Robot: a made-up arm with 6 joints.
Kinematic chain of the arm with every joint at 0, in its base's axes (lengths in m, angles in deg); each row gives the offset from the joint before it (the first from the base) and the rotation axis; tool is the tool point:
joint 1: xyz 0 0 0.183 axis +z
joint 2: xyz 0 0.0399 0 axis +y
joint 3: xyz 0 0 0.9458 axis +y
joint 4: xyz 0 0 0.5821 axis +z
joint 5: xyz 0 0 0 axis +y
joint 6: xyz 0 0 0.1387 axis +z
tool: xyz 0 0 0
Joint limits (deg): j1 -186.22..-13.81 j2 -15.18..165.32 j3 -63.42..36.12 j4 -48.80..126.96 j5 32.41..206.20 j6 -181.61..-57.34
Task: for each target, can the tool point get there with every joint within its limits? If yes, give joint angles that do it. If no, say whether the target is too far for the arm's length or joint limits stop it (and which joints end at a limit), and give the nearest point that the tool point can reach.
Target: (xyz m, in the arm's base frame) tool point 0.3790 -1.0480 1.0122
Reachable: yes | joints -71.75 51.52 4.06 -32.78 173.79 -116.68
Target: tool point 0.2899 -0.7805 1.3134
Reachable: yes | joints -76.72 33.11 9.31 89.63 153.02 -170.57
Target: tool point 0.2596 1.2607 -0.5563
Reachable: no: joint limits stop it (at a limit: joint 1, joint 2, joint 3) | nearest point 0.0572 0.1506 -1.2046 | short by 1.301 m
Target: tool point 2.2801 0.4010 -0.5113
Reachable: no: too far | nearest point 1.5245 -0.2213 -0.3195 | short by 0.997 m
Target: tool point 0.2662 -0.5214 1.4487
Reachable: yes | joints -70.86 27.66 -11.30 70.26 161.88 -91.44
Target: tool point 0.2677 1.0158 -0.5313
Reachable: no: joint limits stop it (at a limit: joint 1, joint 3) | nearest point 0.0689 0.1393 -1.1915 | short by 1.115 m
